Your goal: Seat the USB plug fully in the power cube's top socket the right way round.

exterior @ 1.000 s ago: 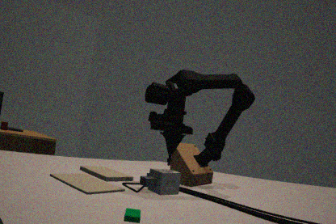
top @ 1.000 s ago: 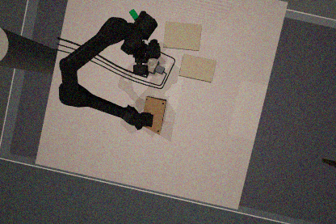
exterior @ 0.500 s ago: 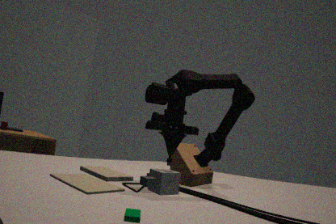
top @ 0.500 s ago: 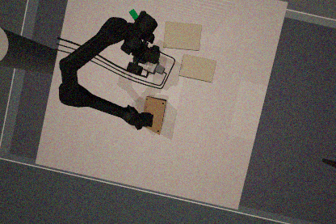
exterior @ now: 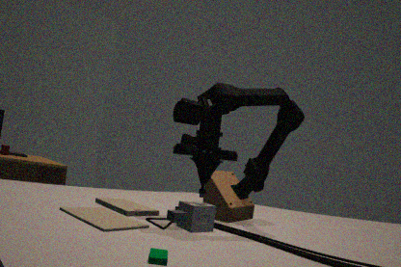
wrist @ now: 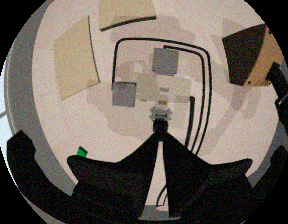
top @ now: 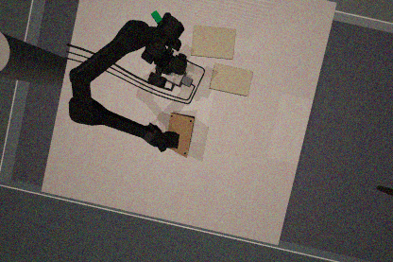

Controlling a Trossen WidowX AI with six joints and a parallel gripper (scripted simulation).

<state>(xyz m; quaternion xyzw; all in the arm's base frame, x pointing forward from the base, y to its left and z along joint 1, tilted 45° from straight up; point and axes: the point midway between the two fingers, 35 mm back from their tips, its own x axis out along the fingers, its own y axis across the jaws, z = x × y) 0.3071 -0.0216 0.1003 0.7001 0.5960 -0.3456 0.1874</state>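
The dark USB plug lies 20 mm below my gripper tip. The rest, counted from my gripper tip: green block: 280 mm ahead, 120 mm to the left, 130 mm below.
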